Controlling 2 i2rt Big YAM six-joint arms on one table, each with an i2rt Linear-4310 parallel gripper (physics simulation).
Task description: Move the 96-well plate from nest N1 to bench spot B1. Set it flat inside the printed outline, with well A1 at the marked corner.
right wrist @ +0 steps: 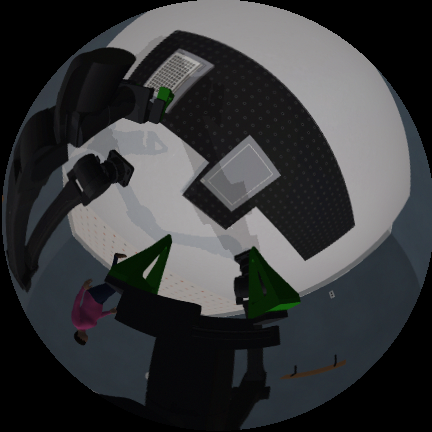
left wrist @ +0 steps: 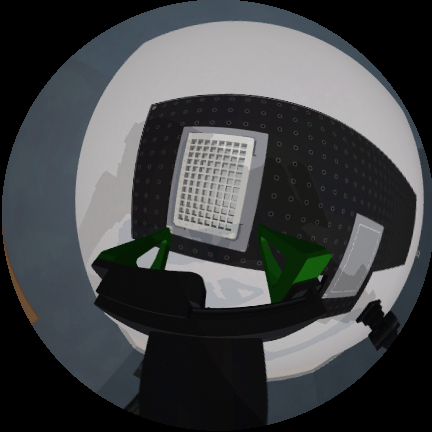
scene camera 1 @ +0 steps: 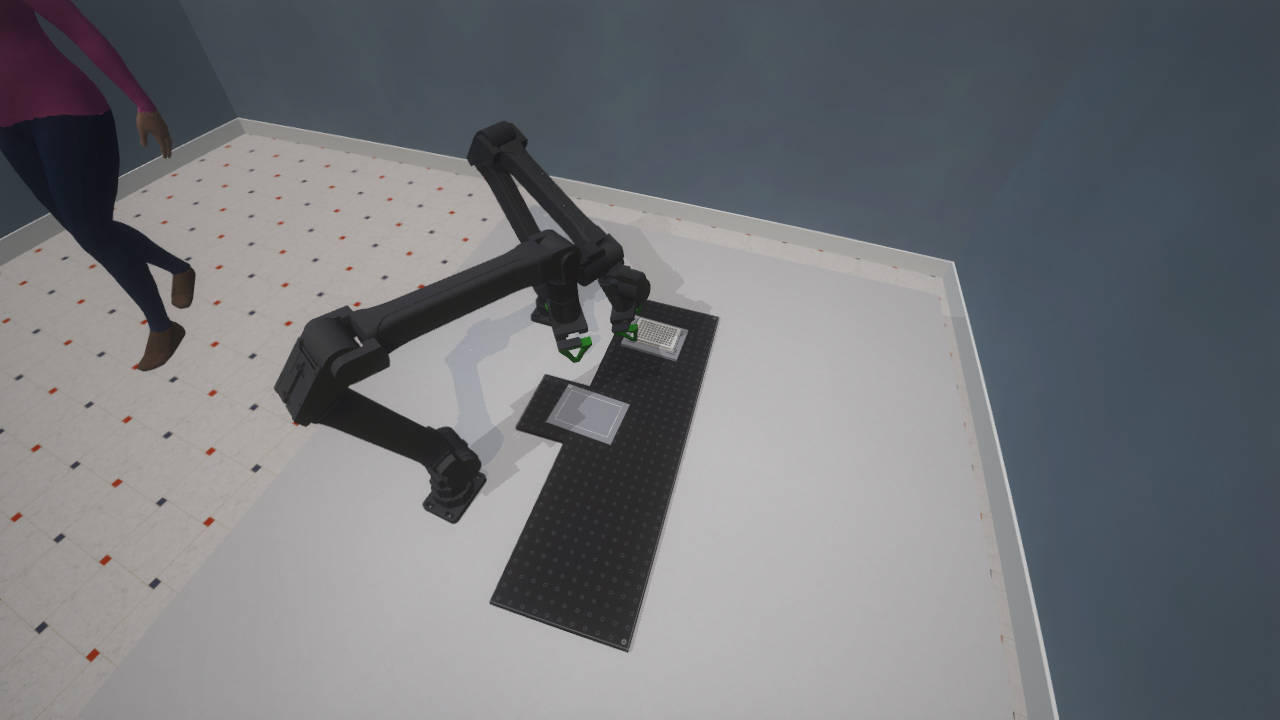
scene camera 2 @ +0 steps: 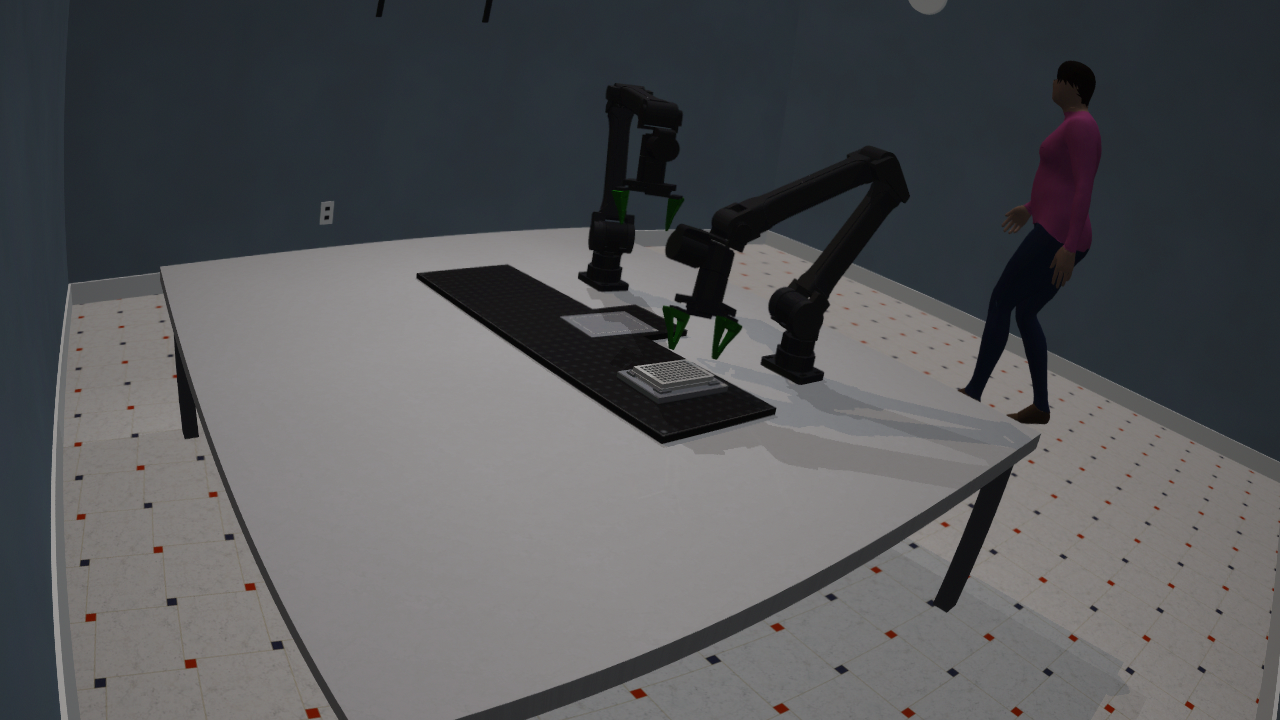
Labels:
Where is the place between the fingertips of my right gripper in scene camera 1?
571, 345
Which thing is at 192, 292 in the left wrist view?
My left gripper.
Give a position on a white well plate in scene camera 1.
650, 333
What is my right gripper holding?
Nothing.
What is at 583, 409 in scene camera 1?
A grey rectangle.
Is my left gripper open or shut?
Open.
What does my left gripper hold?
Nothing.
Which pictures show my right gripper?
The right wrist view, scene camera 1 and scene camera 2 only.

